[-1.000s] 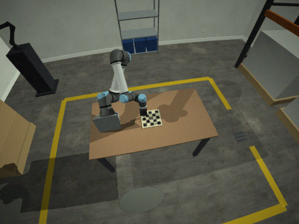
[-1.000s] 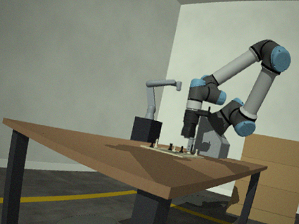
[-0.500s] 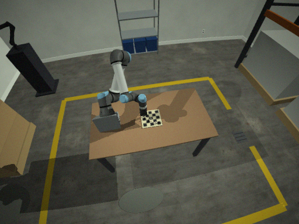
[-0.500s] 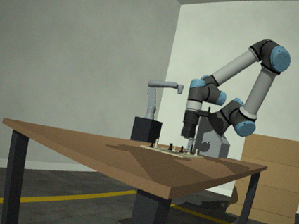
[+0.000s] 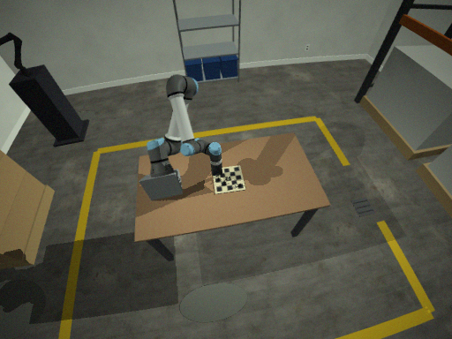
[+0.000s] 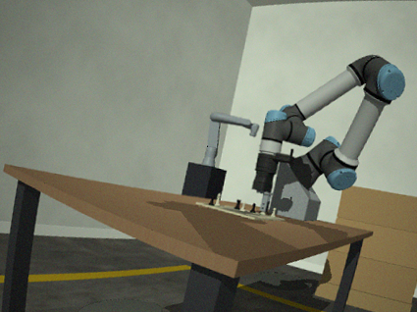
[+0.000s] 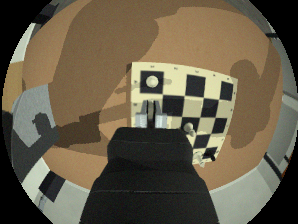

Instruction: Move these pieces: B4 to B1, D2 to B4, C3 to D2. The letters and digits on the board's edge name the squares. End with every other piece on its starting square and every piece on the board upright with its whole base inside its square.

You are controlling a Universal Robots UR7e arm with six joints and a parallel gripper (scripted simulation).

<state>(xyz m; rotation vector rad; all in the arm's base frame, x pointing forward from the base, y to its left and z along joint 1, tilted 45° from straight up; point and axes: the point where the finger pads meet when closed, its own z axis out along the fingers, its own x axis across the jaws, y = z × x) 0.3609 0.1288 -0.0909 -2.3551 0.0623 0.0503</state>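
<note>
Now: the white piece 10 mm below my hand. Also, from my hand: black piece (40 mm ahead, 80 mm to the right, 10 mm below); then chessboard (70 mm ahead, 40 mm to the right, 30 mm below).
</note>
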